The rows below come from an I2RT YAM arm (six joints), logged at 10 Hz.
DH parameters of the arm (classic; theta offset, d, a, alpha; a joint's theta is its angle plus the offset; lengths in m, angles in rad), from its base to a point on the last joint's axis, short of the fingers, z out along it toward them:
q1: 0 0.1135 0.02 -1.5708
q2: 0 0 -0.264 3.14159
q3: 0.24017 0 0.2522 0
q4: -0.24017 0 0.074 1.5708
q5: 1.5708 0 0 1.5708
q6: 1.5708 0.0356 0 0
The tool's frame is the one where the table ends.
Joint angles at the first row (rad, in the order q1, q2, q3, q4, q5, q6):
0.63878 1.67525 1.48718 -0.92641 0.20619 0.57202
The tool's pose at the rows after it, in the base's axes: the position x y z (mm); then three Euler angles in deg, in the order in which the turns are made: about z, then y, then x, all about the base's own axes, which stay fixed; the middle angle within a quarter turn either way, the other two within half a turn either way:
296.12 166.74 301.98 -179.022 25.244 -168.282
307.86 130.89 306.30 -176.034 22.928 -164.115
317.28 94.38 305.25 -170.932 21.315 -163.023
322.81 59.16 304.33 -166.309 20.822 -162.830
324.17 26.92 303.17 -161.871 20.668 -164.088
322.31 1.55 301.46 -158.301 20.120 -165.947
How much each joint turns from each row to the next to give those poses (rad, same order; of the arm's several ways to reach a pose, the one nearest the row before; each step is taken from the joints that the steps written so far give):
-0.12054 -0.03625 -0.00001 -0.01221 -0.15450 -0.00343
-0.12514 -0.01679 0.00000 -0.02137 -0.13542 -0.02939
-0.12168 -0.00073 0.00002 -0.03318 -0.08163 -0.01601
-0.11367 -0.00001 -0.00001 -0.02746 -0.05304 -0.02478
-0.10073 -0.00002 -0.00038 -0.02824 -0.01984 -0.02710
-0.07820 0.00039 -0.00153 -0.02900 0.00077 -0.02709

